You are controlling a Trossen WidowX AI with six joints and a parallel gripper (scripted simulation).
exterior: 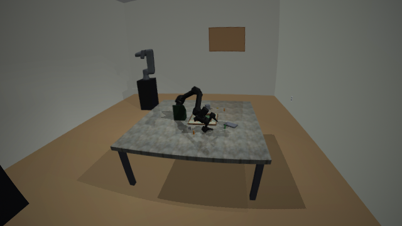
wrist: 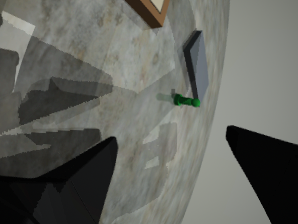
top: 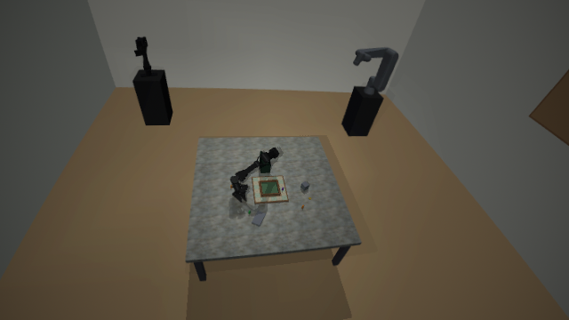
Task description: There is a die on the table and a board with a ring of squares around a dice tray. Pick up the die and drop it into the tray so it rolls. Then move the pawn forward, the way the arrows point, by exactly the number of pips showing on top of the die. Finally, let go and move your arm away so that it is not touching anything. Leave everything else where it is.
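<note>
Now: the white die 250 mm behind my gripper tip and 30 mm below it. Round my gripper tip: green pawn: 90 mm ahead, 40 mm to the left, 30 mm below; then grey block: 140 mm behind, 550 mm to the left, 20 mm below; then flat grey plate: 140 mm ahead, 110 mm to the left, 40 mm below.
</note>
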